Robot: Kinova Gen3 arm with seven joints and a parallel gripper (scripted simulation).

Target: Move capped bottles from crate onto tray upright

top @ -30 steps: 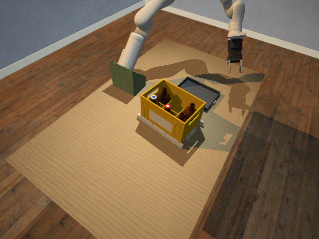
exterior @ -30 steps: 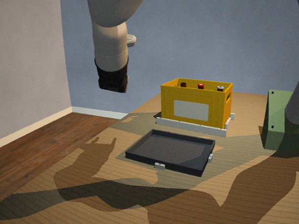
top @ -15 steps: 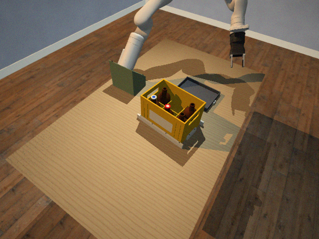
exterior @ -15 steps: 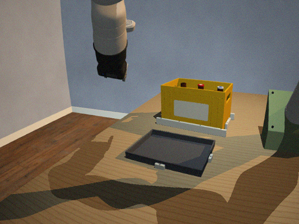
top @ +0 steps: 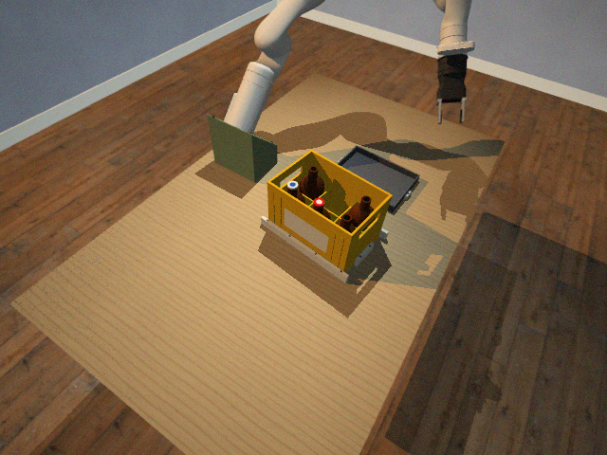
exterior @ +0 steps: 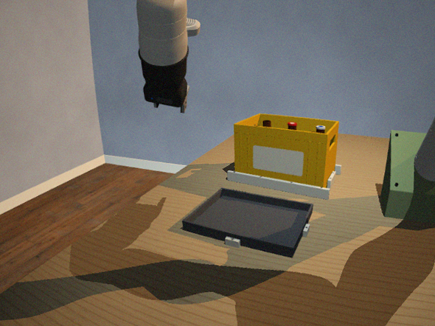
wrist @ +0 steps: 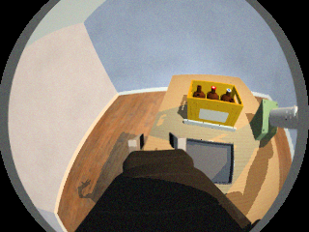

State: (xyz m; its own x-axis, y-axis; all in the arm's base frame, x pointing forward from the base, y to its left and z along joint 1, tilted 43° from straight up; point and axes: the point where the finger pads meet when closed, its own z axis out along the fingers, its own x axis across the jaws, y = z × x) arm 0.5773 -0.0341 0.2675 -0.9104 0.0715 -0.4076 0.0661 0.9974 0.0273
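My gripper is now 32 cm to the left of the yellow crate, 22 cm past it and 20 cm above it. From my hand the other things lie so: white-label bottle 34 cm to the right, 32 cm behind, 19 cm below; dark tray 27 cm below, 16 cm behind, 3 cm to the right.
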